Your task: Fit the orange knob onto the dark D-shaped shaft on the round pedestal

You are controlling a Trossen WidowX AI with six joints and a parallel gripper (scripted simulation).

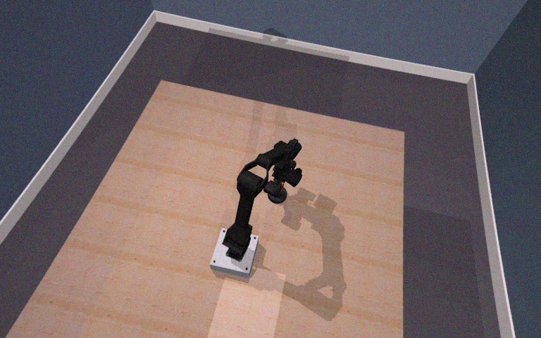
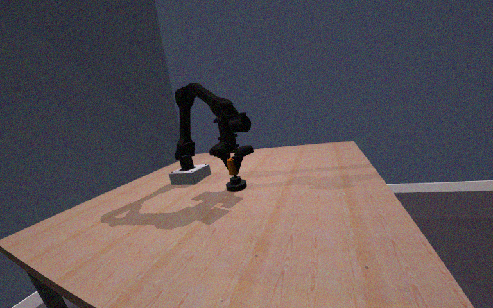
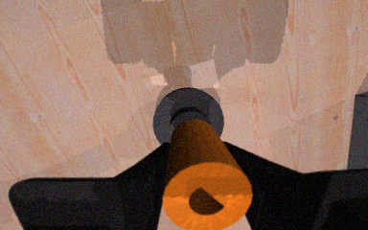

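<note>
Now: the orange knob 2 cm above my gripper tip. The rest, counted from my gripper tip: round dark pedestal: 4 cm below.
</note>
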